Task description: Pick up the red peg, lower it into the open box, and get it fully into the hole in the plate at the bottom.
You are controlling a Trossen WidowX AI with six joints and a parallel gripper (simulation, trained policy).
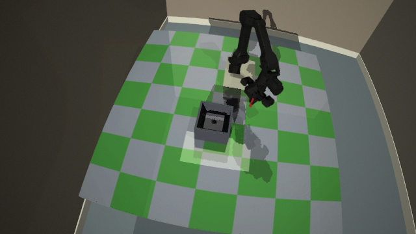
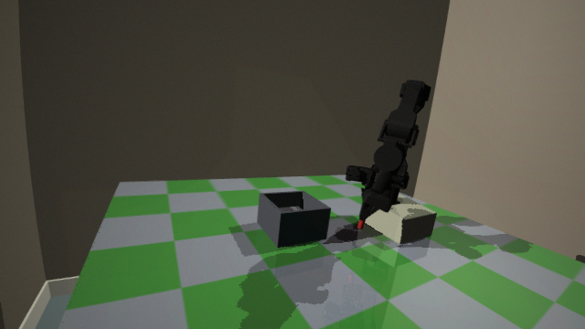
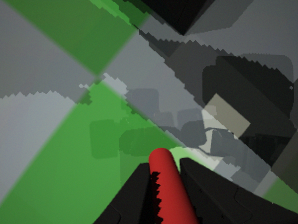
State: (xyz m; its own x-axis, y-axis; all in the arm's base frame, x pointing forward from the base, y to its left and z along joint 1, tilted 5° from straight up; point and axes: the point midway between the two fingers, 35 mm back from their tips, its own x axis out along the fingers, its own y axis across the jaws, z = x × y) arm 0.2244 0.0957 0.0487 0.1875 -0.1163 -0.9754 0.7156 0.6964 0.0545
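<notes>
Now: gripper tip 110 mm short of the grey plate, 170 mm to the left of it and 50 mm above it. The rest, counted from my gripper tip: red peg 10 mm to the left, 10 mm above; dark box 110 mm ahead, 170 mm to the right, 70 mm below.
</notes>
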